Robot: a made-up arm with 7 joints. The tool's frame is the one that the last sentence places.
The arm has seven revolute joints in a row. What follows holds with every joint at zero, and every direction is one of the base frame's.
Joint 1 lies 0.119 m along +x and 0.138 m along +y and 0.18 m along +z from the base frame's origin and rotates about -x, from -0.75 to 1.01 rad.
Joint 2 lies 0.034 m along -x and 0.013 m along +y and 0.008 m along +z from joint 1 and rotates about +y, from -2.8 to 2.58 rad.
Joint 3 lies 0.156 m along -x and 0.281 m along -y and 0.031 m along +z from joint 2 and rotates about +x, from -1.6 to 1.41 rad.
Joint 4 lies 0.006 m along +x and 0.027 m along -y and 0.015 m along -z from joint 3 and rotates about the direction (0.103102, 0.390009, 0.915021), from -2.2 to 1.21 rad.
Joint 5 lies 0.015 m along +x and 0.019 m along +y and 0.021 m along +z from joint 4 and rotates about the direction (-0.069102, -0.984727, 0.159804), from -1.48 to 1.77 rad.
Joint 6 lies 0.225 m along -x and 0.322 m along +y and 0.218 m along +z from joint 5 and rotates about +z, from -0.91 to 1.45 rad.
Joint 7 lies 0.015 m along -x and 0.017 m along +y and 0.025 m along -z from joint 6 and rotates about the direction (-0.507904, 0.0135, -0.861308), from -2.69 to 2.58 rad.
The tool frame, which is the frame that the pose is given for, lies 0.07 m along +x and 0.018 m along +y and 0.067 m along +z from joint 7; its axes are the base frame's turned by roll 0.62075, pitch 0.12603 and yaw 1.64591 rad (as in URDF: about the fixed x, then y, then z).
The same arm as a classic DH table. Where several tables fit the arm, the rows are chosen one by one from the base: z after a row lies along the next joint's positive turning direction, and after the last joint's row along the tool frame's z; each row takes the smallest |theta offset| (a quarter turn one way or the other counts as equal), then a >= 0, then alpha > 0; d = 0 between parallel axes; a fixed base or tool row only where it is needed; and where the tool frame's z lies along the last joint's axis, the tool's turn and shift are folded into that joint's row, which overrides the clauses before.
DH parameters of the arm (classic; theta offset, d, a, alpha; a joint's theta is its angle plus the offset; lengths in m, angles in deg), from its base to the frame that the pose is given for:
base (fixed): 90 0.18 0.138 -90
joint 1: -90 -0.085 0.008 -90
joint 2: 0 -0.268 0.031 -90
joint 3: 66.91 -0.1475 0.019 84.08
joint 4: 87.39 0.0012 0.0117 104.18
joint 5: 4.47 -0.3195 -0.247 -80.8
joint 6: -87.51 0.2686 -0.0166 149.46
joint 7: -63.71 0.0978 0.0144 169.67
tool (fixed): 117.24 0.163 0 0
Joint limits (deg, base to tool): -42.97..57.87 -160.43..147.82 -91.67..80.79 -126.05..69.33 -84.8..101.41 -52.14..83.08 -154.13..147.82

